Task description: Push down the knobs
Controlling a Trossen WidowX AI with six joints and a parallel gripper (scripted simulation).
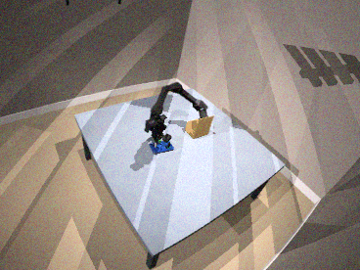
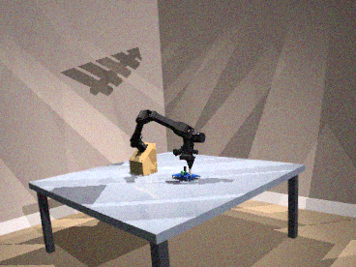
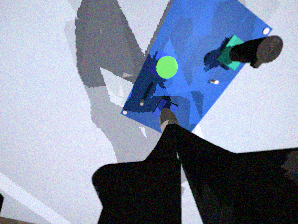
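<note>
The knob lies 8 cm behind my gripper tip, 5 cm to the left of it and 1 cm below it.
</note>
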